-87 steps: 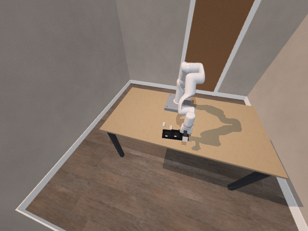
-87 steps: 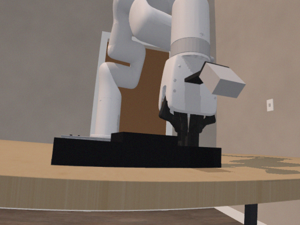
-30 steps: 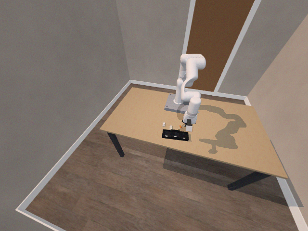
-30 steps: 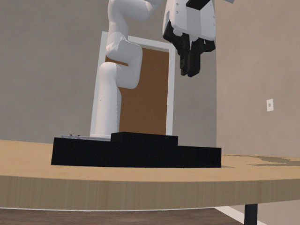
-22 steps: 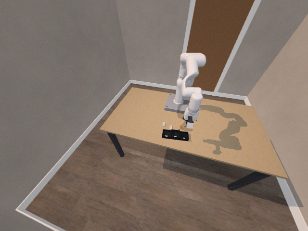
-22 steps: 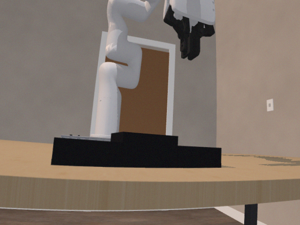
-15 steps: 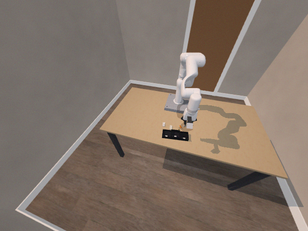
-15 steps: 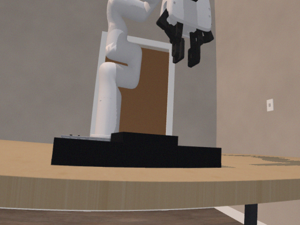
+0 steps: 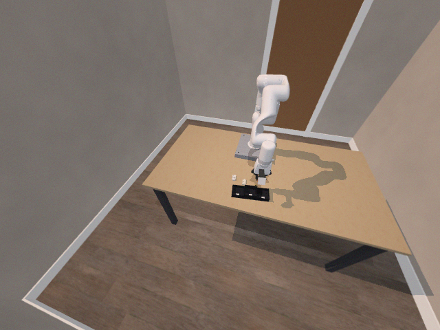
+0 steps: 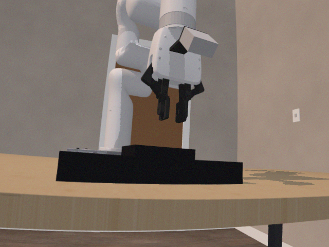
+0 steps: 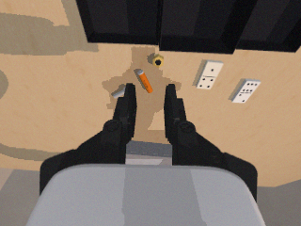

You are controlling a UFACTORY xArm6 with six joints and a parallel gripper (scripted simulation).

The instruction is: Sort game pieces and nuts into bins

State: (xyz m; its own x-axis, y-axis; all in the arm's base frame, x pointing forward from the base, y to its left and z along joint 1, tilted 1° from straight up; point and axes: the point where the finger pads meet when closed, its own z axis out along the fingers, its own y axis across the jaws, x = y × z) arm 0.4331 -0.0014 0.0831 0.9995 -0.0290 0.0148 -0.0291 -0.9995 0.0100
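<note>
The yellow nut lies 12 cm below my hand, 2 cm behind it and 1 cm to the right of it. Also, from my hand: orange battery: 12 cm below, 6 cm behind, 1 cm to the left; then black bin: 10 cm below, 6 cm ahead, 5 cm to the right; then grey bolt: 12 cm below, 8 cm behind, 5 cm to the left.
</note>
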